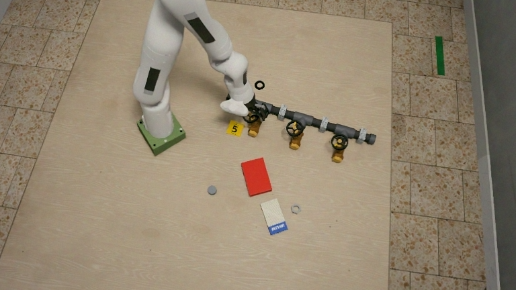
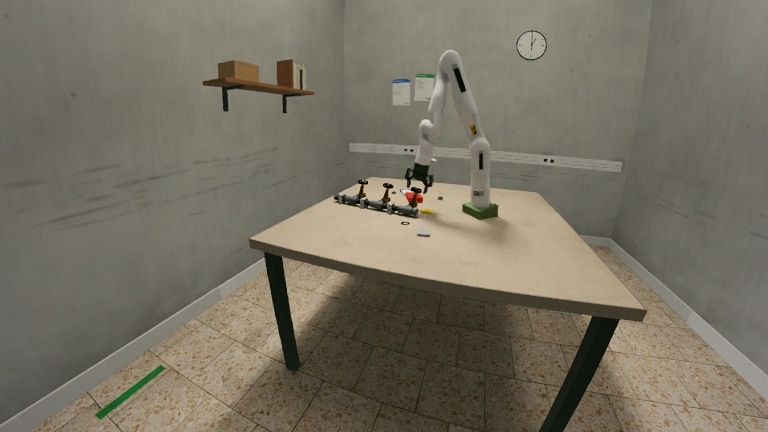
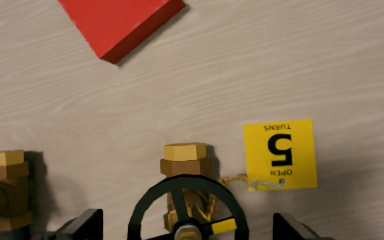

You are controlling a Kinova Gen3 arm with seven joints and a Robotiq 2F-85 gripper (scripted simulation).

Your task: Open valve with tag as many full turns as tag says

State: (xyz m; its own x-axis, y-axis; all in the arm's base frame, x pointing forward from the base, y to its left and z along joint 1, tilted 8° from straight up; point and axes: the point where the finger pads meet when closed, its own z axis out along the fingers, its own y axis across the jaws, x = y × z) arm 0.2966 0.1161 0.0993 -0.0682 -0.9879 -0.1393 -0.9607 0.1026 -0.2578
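My gripper is now 6 cm past the yellow tag, 1 cm to the left of it and 11 cm above it. From my hand the other things lie so: blue card: 19 cm ahead, 29 cm to the right, 10 cm below; red block: 8 cm ahead, 18 cm to the right, 10 cm below; grey disc: 5 cm behind, 27 cm to the right, 10 cm below.
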